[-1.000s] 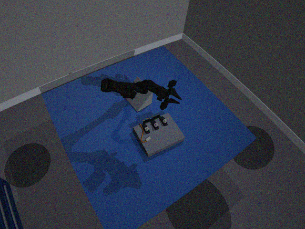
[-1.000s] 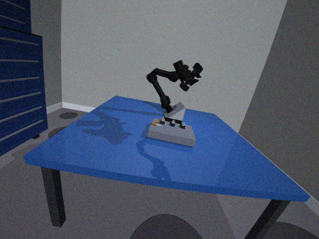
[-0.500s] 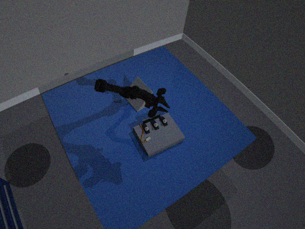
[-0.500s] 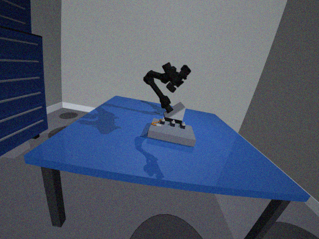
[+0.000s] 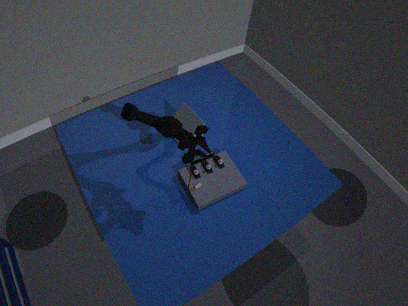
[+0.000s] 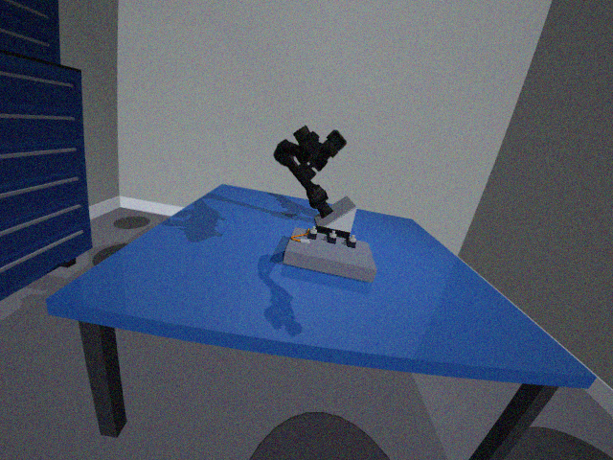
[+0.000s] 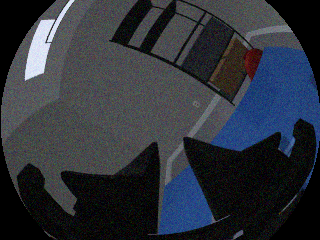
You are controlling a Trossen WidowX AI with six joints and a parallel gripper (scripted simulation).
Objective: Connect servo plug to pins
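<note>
Right now the blue band is 28 cm below my gripper tip, 13 cm behind it and 10 cm to the left of it. The rest, counted from my gripper tip: grey printed holder 33 cm below, 7 cm to the left, 2 cm ahead.
</note>
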